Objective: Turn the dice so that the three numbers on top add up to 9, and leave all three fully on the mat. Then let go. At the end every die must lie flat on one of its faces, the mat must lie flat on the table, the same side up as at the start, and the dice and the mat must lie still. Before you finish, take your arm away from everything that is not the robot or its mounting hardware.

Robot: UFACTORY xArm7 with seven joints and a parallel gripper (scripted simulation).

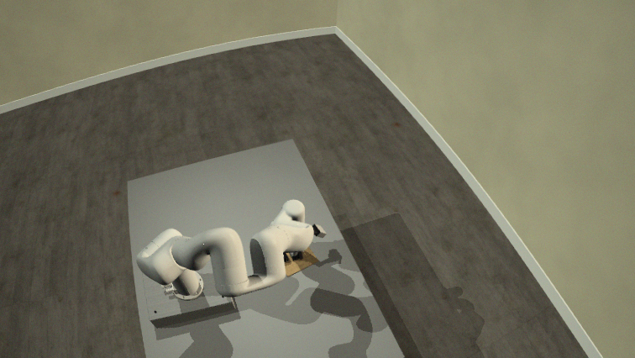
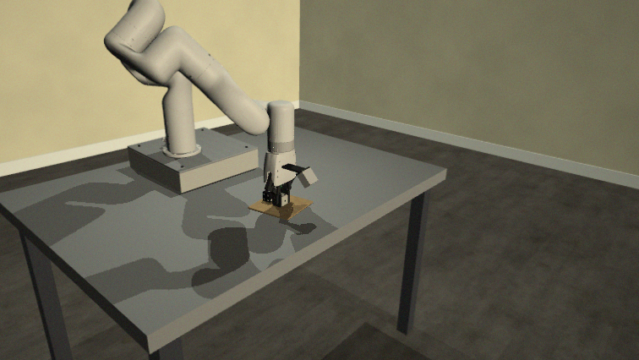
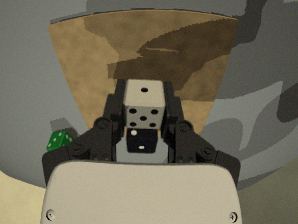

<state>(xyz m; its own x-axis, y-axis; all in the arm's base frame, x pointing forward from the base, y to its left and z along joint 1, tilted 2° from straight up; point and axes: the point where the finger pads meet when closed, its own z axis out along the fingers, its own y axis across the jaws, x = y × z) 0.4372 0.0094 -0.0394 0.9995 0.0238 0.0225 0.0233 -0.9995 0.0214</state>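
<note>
Now: hand 10 mm above the white die. From my hand the other things lie so: black die: 50 mm behind, 10 mm below; then green die: 110 mm to the left, 90 mm behind, 10 mm below; then tan mat: 20 mm below.
</note>
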